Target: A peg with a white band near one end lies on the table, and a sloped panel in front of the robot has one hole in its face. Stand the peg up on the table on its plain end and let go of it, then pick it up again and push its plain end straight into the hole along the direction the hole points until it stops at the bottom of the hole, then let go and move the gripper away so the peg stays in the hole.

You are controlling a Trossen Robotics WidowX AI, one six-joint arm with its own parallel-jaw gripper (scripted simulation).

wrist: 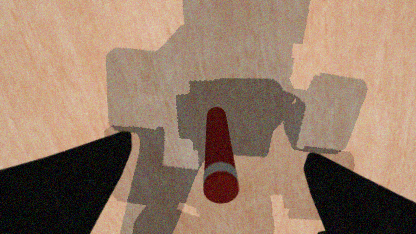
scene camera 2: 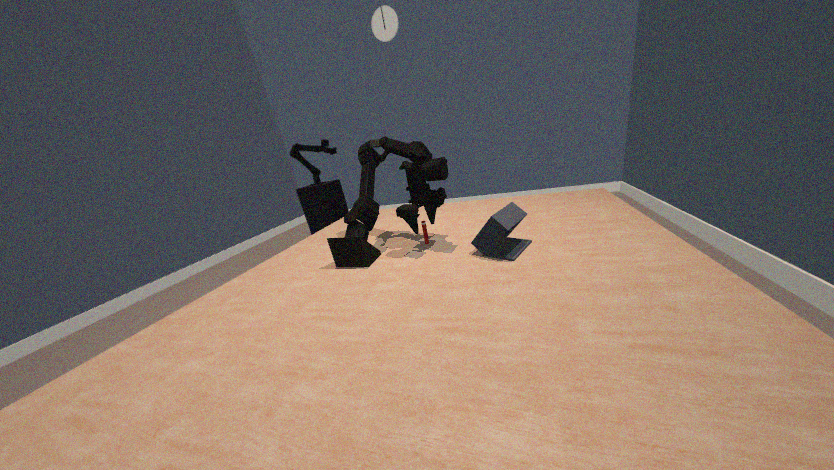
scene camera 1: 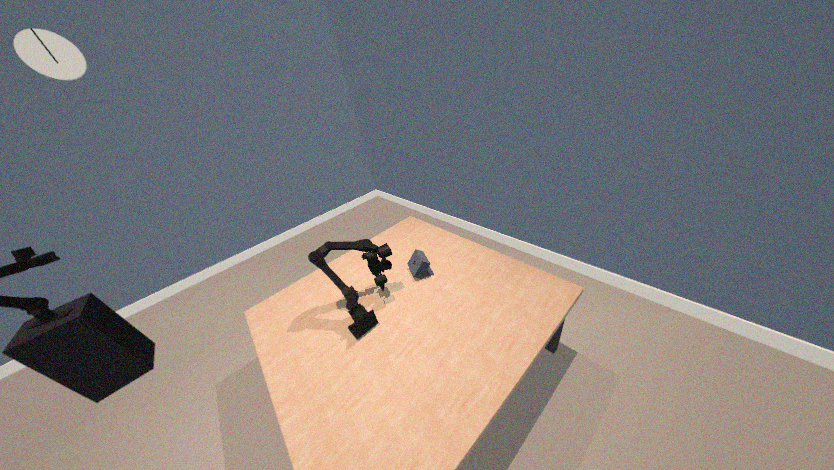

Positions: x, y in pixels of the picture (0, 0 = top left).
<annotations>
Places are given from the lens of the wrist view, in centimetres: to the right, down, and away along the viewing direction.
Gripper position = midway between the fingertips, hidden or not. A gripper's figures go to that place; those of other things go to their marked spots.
my gripper point(wrist: 220, 151): 1, 2, 11
red peg point(wrist: 220, 181): 0, 2, 8
</annotations>
